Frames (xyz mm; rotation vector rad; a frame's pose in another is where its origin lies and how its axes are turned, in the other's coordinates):
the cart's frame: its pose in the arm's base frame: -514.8 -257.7 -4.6 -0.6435 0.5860 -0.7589
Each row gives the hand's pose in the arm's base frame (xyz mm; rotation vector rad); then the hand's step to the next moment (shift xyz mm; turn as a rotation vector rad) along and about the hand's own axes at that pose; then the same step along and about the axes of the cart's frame.
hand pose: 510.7 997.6 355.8 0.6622 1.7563 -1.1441
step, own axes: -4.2 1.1 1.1 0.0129 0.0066 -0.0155
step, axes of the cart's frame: 1.4 -1.0 4.1 -0.0135 0.0147 -0.0073
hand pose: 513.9 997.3 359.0 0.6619 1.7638 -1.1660
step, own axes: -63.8 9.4 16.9 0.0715 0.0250 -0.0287
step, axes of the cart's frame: 20.1 -21.6 59.8 -0.0227 0.0579 -0.0519
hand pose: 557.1 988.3 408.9 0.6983 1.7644 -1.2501
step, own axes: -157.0 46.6 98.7 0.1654 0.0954 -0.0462
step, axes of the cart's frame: 116.7 -48.2 143.6 -0.0212 0.1611 -0.1104
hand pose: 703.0 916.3 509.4 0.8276 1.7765 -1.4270
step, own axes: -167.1 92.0 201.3 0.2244 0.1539 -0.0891
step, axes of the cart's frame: 244.4 -64.7 113.9 -0.0400 0.2494 -0.1348
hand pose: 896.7 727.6 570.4 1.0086 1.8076 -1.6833
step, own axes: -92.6 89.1 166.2 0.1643 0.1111 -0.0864
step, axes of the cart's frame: 203.6 -51.2 7.0 -0.0452 0.1922 -0.0884
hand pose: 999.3 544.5 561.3 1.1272 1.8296 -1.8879
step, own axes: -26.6 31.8 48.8 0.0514 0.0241 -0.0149
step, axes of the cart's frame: 61.3 -16.2 -9.3 -0.0149 0.0454 -0.0341
